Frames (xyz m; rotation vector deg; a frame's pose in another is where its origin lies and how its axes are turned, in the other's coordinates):
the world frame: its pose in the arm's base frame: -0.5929 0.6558 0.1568 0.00 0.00 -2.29
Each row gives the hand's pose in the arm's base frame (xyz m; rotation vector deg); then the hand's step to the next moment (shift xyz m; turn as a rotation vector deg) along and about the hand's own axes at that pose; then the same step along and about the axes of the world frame.
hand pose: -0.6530 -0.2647 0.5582 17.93 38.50 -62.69
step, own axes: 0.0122 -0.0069 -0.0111 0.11 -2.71 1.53
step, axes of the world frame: -0.0062 -0.0059 -0.0157 -1.77 -2.18 1.33
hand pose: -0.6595 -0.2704 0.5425 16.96 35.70 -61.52
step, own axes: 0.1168 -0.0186 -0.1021 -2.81 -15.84 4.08
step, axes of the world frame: -0.0100 -0.0412 -0.1504 -13.30 -7.87 6.04
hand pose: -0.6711 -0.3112 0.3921 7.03 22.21 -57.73
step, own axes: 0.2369 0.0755 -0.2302 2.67 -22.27 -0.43
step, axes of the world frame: 0.1190 -0.0806 -0.3068 -17.04 -14.59 0.32
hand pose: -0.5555 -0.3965 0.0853 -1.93 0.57 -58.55
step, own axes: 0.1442 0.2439 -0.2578 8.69 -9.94 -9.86
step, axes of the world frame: 0.2769 0.0092 -0.2646 -3.66 -12.98 -9.46
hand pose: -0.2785 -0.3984 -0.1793 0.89 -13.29 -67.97
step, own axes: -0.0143 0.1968 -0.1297 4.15 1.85 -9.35
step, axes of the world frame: 0.1965 0.0812 -0.1028 5.08 -3.94 -8.17
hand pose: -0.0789 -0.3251 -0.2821 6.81 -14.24 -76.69
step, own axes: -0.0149 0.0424 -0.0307 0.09 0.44 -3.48
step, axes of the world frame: 0.0436 0.0242 -0.0217 1.30 -0.13 -3.26
